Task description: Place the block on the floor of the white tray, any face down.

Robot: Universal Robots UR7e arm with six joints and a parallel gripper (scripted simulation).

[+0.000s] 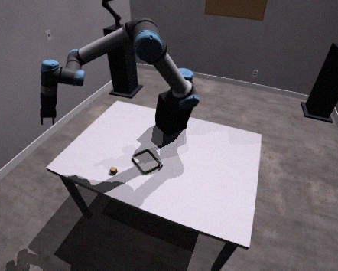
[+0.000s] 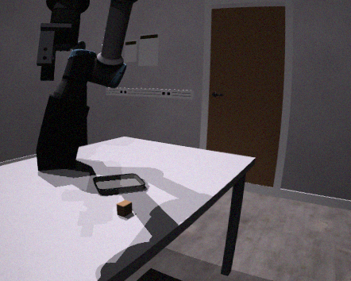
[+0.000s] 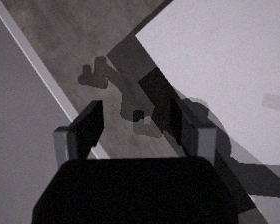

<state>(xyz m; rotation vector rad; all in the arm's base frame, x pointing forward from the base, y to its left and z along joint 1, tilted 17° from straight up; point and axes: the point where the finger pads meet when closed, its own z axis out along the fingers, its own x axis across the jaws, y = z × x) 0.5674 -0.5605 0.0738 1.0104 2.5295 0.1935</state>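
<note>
My hand is 37 cm above the brown wooden block, 29 cm to the right of it and 8 cm past it. Also, from my hand: tray (44 cm to the left, 38 cm below, 23 cm behind).
</note>
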